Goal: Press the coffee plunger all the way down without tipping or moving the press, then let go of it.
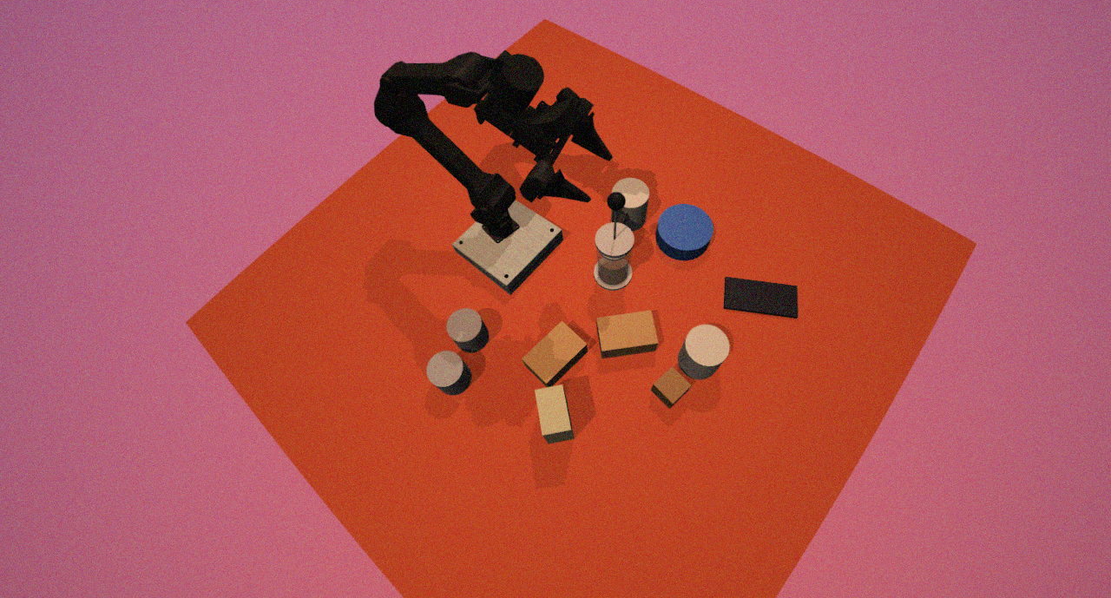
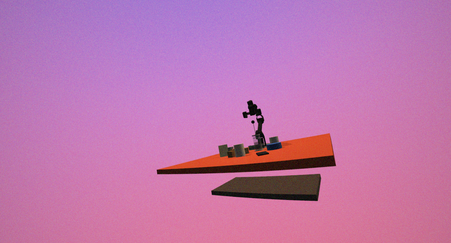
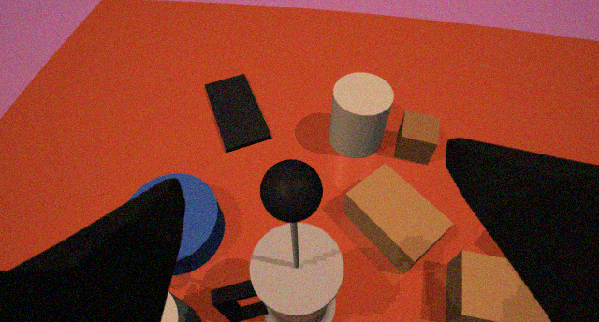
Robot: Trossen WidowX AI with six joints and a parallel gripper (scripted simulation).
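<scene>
Right now my gripper tip is 190 mm above the coffee press, 30 mm to the right of it and 10 mm short of it. Round my gripper tip: blue disc 300 mm below, 190 mm to the left, 60 mm ahead; then black flat slab 320 mm below, 270 mm ahead, 210 mm to the left.
</scene>
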